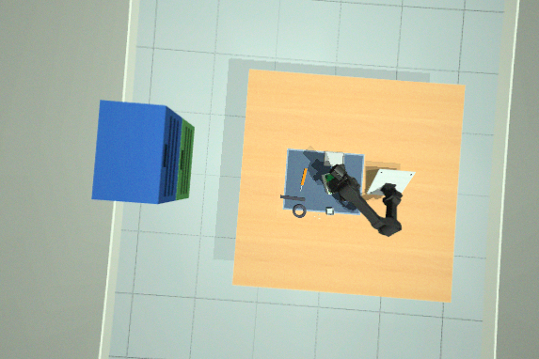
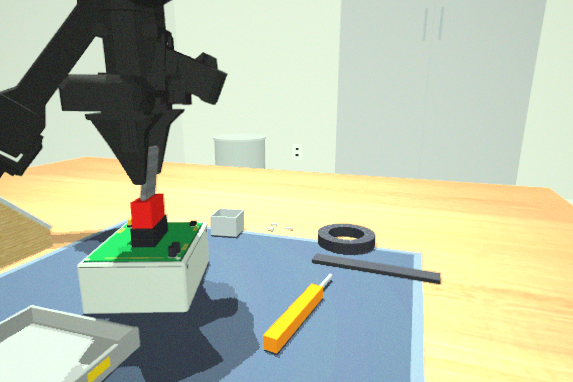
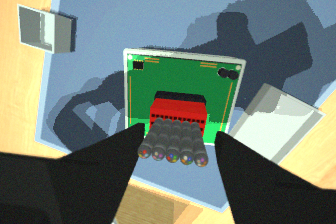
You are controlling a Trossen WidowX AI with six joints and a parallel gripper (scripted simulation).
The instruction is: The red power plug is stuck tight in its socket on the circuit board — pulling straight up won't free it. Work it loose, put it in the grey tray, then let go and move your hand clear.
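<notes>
The red power plug is 20 mm below my gripper tip. Also, from my gripper tip: blue mat (120 mm below, 50 mm ahead); dark flat bar (220 mm ahead, 130 mm to the left, 120 mm below).
</notes>
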